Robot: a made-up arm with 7 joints. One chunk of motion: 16 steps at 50 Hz.
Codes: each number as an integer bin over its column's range. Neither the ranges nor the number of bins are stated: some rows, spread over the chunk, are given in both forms.
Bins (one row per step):
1: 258 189 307 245 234 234
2: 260 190 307 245 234 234
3: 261 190 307 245 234 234
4: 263 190 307 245 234 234
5: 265 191 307 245 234 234
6: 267 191 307 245 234 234
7: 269 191 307 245 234 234
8: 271 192 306 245 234 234
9: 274 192 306 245 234 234
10: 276 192 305 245 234 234
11: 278 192 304 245 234 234
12: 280 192 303 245 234 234
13: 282 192 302 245 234 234
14: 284 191 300 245 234 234
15: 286 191 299 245 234 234
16: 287 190 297 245 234 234
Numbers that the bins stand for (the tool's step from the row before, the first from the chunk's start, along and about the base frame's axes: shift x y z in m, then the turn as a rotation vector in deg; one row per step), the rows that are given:
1: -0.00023 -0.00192 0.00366 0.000 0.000 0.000
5: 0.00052 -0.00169 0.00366 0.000 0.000 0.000
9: 0.00149 -0.00158 0.00351 0.000 0.000 0.000
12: 0.00214 -0.00158 0.00306 0.000 0.000 0.000
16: 0.00289 -0.00181 0.00217 0.000 0.000 0.000
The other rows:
2: -0.00002 -0.00181 0.00366 0.000 0.000 0.000
3: 0.00009 -0.00181 0.00366 0.000 0.000 0.000
4: 0.00031 -0.00181 0.00366 0.000 0.000 0.000
6: 0.00074 -0.00169 0.00366 0.000 0.000 0.000
7: 0.00095 -0.00169 0.00366 0.000 0.000 0.000
8: 0.00117 -0.00158 0.00351 0.000 0.000 0.000
10: 0.00171 -0.00158 0.00336 0.000 0.000 0.000
11: 0.00192 -0.00158 0.00321 0.000 0.000 0.000
13: 0.00235 -0.00158 0.00292 0.000 0.000 0.000
14: 0.00257 -0.00169 0.00262 0.000 0.000 0.000
15: 0.00278 -0.00169 0.00247 0.000 0.000 0.000

